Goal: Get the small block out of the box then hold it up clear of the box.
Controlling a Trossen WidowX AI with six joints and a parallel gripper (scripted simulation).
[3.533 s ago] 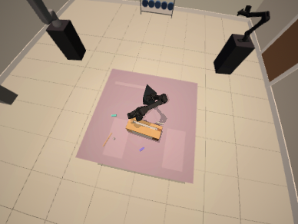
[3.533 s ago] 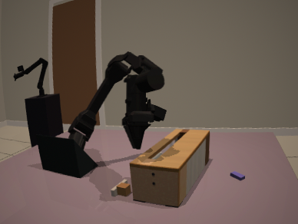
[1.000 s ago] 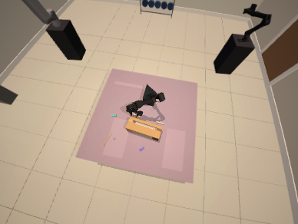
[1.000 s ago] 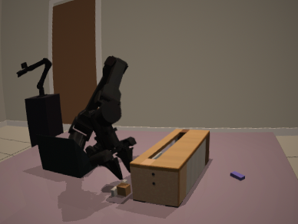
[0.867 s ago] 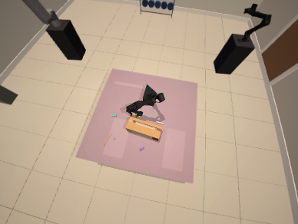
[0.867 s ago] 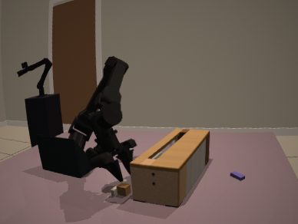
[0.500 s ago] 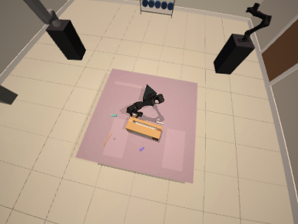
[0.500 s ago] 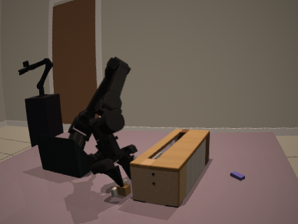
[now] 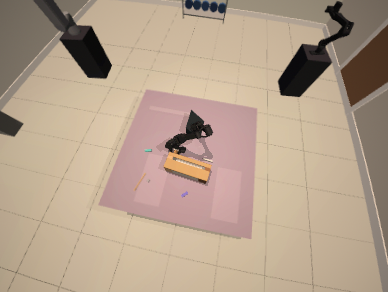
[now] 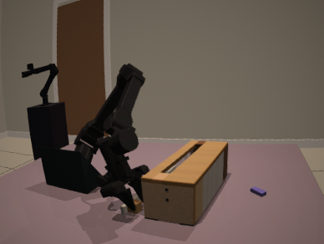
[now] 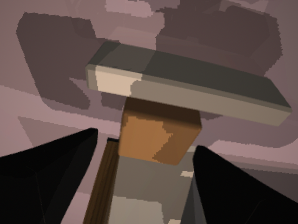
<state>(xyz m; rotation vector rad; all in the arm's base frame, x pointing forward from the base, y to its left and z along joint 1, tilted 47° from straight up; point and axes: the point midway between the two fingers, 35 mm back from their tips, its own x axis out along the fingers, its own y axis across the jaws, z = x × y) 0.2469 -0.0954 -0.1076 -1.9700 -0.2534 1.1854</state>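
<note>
My gripper tip is 20 mm past the brown block and 10 mm to the right of it. The rest, counted from my gripper tip: wooden box: 100 mm ahead, 140 mm to the left, 40 mm above; then purple piece: 360 mm ahead, 130 mm to the left, 20 mm below; then teal piece: 20 mm behind, 260 mm to the right, 20 mm below.
</note>
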